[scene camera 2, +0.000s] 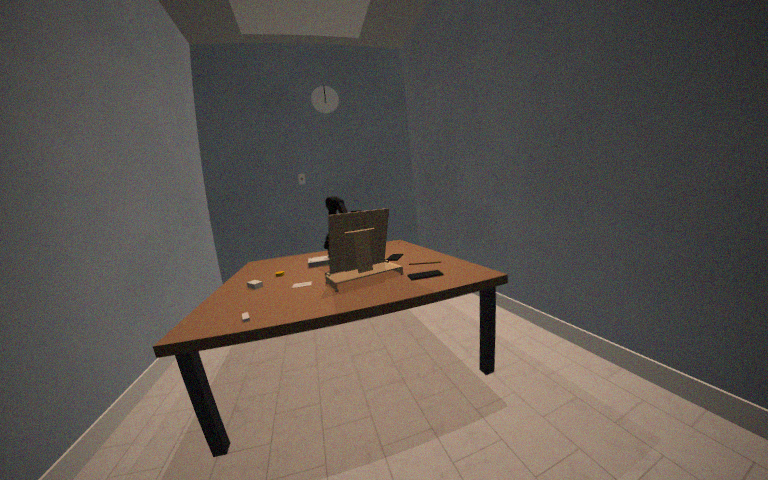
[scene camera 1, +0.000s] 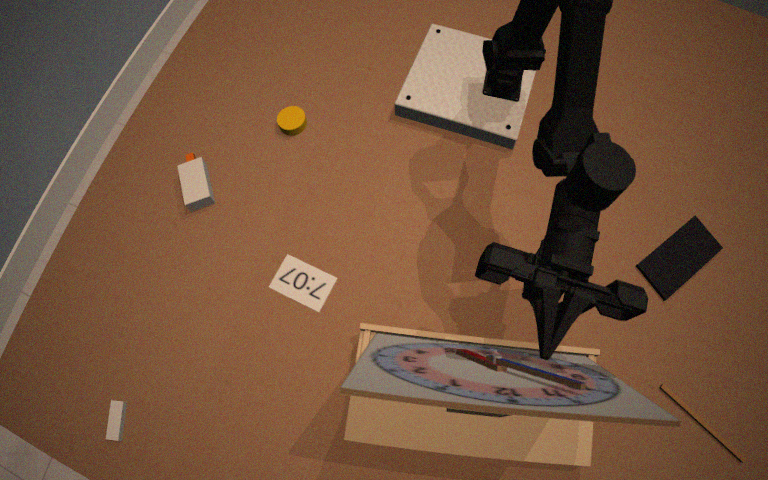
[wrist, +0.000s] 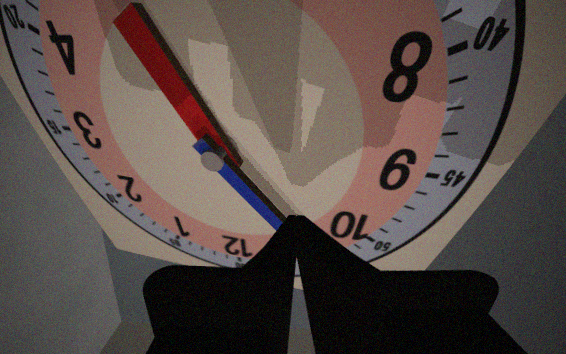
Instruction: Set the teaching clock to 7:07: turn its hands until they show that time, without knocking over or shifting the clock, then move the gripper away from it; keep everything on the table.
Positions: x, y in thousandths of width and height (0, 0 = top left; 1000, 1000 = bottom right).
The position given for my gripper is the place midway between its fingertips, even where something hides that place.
my gripper: scene camera 1 709, 747; wrist 522, 629
teaching clock: scene camera 2 442, 466; scene camera 1 516, 768; wrist 683, 371
